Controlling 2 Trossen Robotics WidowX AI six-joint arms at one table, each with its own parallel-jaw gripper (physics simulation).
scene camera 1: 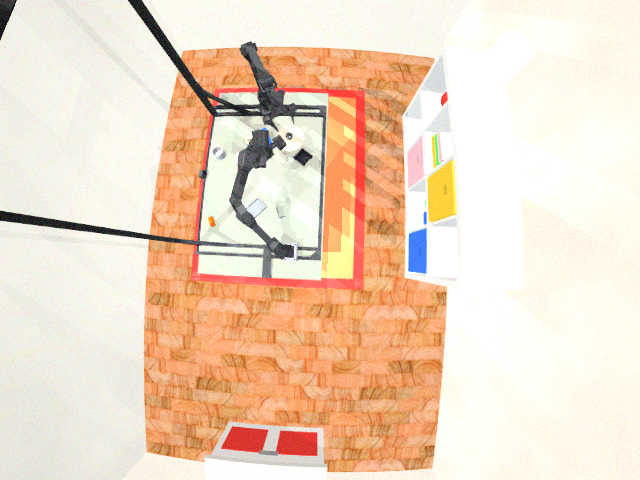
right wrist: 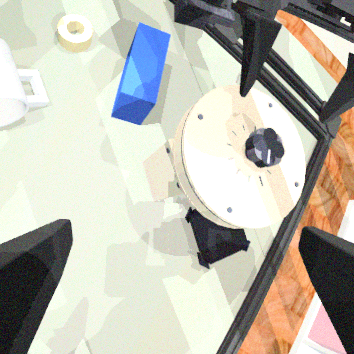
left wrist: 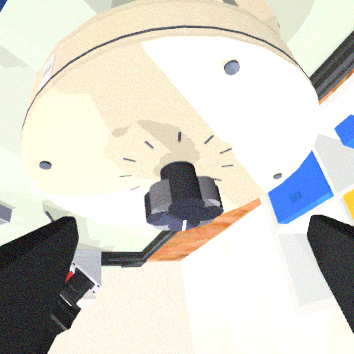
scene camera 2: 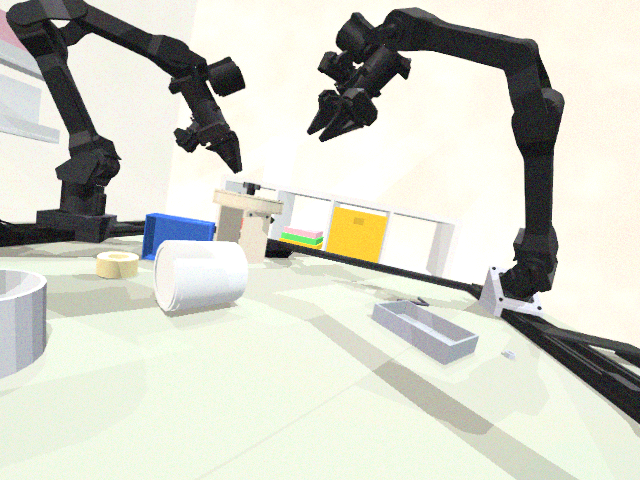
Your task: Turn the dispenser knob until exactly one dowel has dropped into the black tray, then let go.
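Seen in the pictures: left gripper, between the fingertips: (scene camera 1: 286, 128) (right wrist: 283, 108) (left wrist: 193, 226) (scene camera 2: 239, 172); right gripper, between the fingertips: (right wrist: 188, 234) (scene camera 2: 313, 136); left arm's base, origin of its link: (scene camera 1: 267, 106) (scene camera 2: 81, 213); right arm's base, origin of its link: (scene camera 1: 290, 251) (left wrist: 84, 277) (scene camera 2: 515, 287).
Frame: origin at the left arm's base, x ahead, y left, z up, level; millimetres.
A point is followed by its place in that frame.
The pale round dispenser (scene camera 1: 298, 143) @(x 385, y 8, z 98 mm) (scene camera 2: 253, 235) (left wrist: 100, 100) @(x 268, y -35, z 98 mm) (right wrist: 215, 165) @(x 347, y -62, z 98 mm) stands upright with a black lobed knob (scene camera 1: 288, 136) @(x 332, y -21, z 125 mm) (scene camera 2: 251, 188) @(x 326, y -36, z 114 mm) (left wrist: 184, 200) @(x 311, y -13, z 127 mm) (right wrist: 265, 147) @(x 331, y -21, z 127 mm) on top. The knob's white line points toward the bottom of both wrist views. My left gripper (scene camera 2: 237, 170) @(x 296, y -10, z 146 mm) (left wrist: 193, 226) @(x 296, y -10, z 146 mm) (right wrist: 283, 108) @(x 296, y -10, z 146 mm) is wide open above the knob, with its fingers clear of it. My right gripper (scene camera 2: 316, 136) @(x 409, y -153, z 235 mm) (right wrist: 188, 234) @(x 409, y -153, z 235 mm) is open and empty, high above the table. The black tray (scene camera 1: 302, 156) @(x 400, y 14, z -45 mm) (scene camera 2: 279, 250) @(x 420, y -29, z -24 mm) (right wrist: 217, 240) @(x 431, y 20, z -45 mm) sits at the dispenser's foot; I cannot make out a dowel in its dark inside.
A blue open box (scene camera 2: 180, 227) @(x 195, y -96, z 13 mm) (right wrist: 145, 75) @(x 221, y -119, z 33 mm) stands beside the dispenser. A tape ring (scene camera 2: 116, 268) @(x 132, y -237, z -32 mm) and a white mug (scene camera 2: 206, 273) @(x 246, y -348, z 7 mm) lying on its side are near it. A grey rectangular tray (scene camera 2: 454, 352) @(x 520, y -467, z -34 mm) lies nearer the right arm's base. A grey cylinder (scene camera 2: 20, 325) @(x 129, y -430, z -13 mm) stands at the left edge.
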